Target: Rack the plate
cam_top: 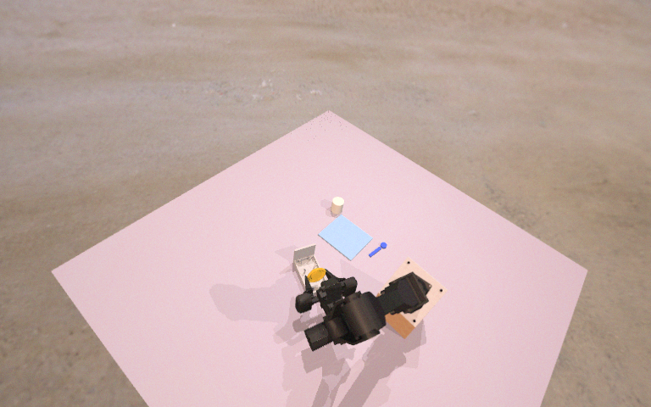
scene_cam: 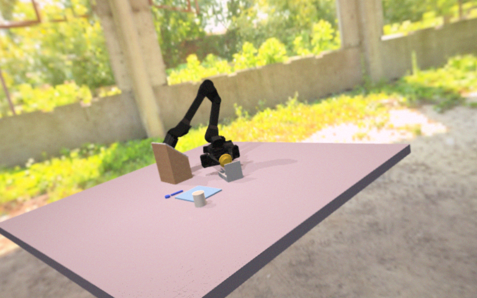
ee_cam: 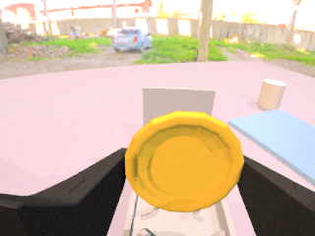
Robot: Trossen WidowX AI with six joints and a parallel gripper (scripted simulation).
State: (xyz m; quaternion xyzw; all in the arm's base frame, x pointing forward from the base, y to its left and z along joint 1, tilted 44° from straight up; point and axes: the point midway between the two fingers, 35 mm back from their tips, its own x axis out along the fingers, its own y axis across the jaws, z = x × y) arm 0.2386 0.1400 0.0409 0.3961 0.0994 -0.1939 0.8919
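Now: gripper tip 2 cm short of the grey dish rack, 1 cm to the left of it and 4 cm above it. Also, from my gripper tip: yellow-orange plate: 1 cm behind; then blue spoon: 8 cm behind, 26 cm to the right, 6 cm below; then light blue mat: 4 cm ahead, 22 cm to the right, 6 cm below.
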